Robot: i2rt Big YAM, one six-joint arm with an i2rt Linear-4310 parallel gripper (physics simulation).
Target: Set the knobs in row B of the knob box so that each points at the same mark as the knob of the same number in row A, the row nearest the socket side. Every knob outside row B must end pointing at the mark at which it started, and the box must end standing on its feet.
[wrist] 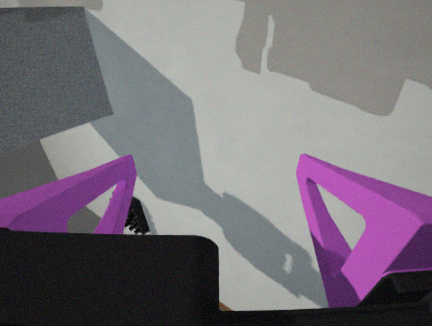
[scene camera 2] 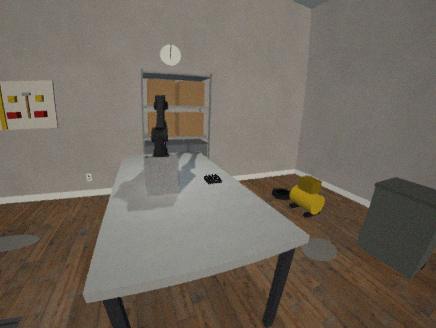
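Seen in the pictures: gripper, between the fingertips: [wrist: 216, 163]; arm's base, origin of its link: [scene camera 2: 160, 156].
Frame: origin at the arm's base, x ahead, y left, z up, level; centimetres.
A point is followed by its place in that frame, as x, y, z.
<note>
The knob box [scene camera 2: 212, 179] @[36.8, -1.4, -20.3] [wrist: 137, 218] @[39.0, 7.9, -21.1] is small and black. In scene camera 2 it stands on the table right of the grey block, near the table's right edge, and looks upright. In the wrist view part of it shows behind and beside the left finger; the rest is hidden by the finger and the black gripper body. The rows, knob numbers and pointing directions are too small to tell. My gripper [wrist: 216, 163] @[11.3, 52.2, -8.5] is open and empty, its purple fingers wide apart, high above the table and away from the box. In scene camera 2 the fingers cannot be made out.
The arm [scene camera 2: 160, 125] @[1.9, 7.2, 18.9] stands upright on a grey speckled block [scene camera 2: 161, 175] @[-1.5, -7.3, -10.2] [wrist: 45, 75] @[1.4, 12.8, -13.2] on the light table [scene camera 2: 200, 230] @[6.1, -50.7, -23.3] [wrist: 225, 125] @[13.9, 41.4, -23.3]. Arm and block cast shadows on the table. A shelf rack [scene camera 2: 210, 115] stands behind; a yellow machine [scene camera 2: 307, 198] and a grey cabinet [scene camera 2: 397, 225] stand on the floor.
</note>
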